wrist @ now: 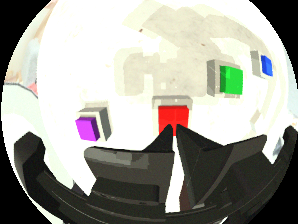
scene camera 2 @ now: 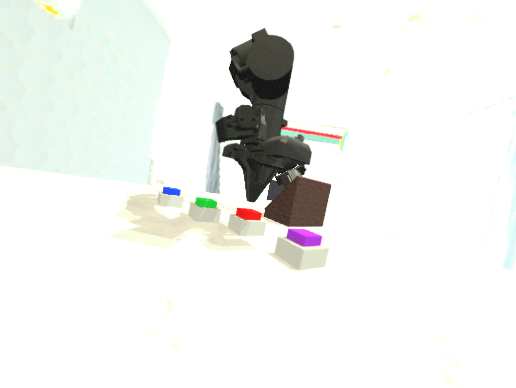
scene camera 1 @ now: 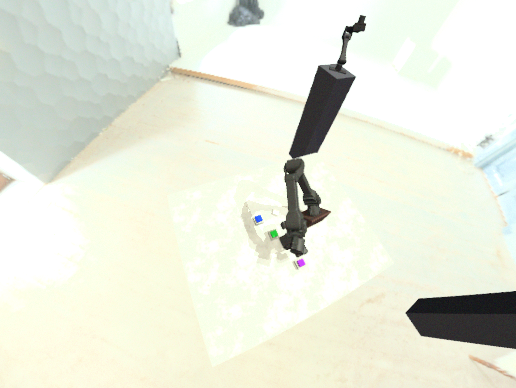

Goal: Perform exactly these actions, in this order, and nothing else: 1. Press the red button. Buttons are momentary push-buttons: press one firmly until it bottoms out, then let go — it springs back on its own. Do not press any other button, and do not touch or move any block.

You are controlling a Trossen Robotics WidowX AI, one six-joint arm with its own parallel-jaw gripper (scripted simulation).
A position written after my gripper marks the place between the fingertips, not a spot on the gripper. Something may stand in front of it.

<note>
My gripper (scene camera 2: 250, 202) is shut, with nothing in its grasp.
My gripper shows as well in the wrist view (wrist: 173, 128).
</note>
